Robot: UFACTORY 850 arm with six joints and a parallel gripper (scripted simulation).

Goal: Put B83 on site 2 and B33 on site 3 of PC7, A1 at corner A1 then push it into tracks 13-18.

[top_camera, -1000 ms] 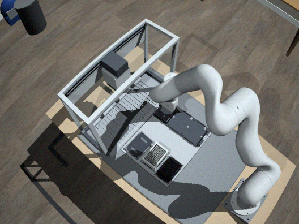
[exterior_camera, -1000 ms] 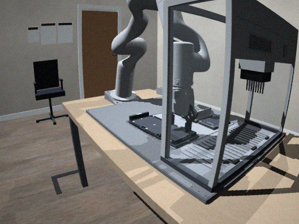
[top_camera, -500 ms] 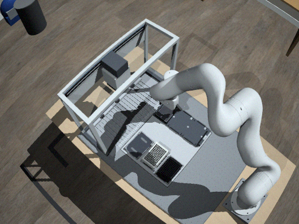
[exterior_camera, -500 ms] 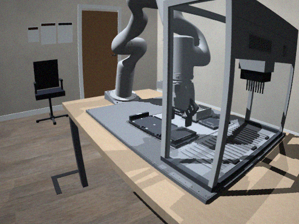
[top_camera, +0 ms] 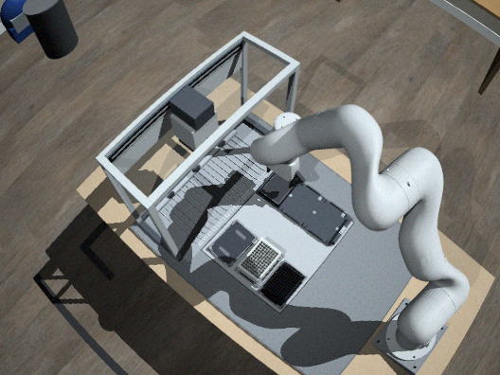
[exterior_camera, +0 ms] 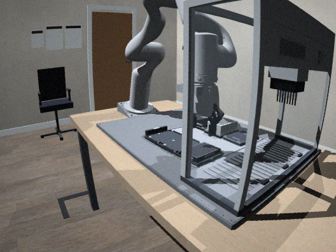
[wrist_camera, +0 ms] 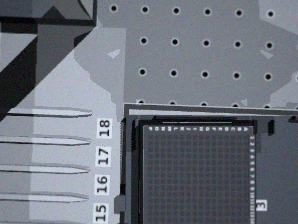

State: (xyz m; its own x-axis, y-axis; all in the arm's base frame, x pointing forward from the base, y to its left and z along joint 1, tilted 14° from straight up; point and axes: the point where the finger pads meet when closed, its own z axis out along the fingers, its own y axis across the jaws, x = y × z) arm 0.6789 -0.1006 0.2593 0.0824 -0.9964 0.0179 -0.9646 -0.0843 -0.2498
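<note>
The nest S2 lies 250 mm to the left of my hand, 140 mm behind it and 90 mm below it. Round my hand: plate carrier PC7 (110 mm behind, 80 mm below, 10 mm to the right); then frame post (150 mm above, 140 mm to the right, 100 mm ahead); then nest S3 (260 mm to the left, 90 mm below, 20 mm behind).
</note>
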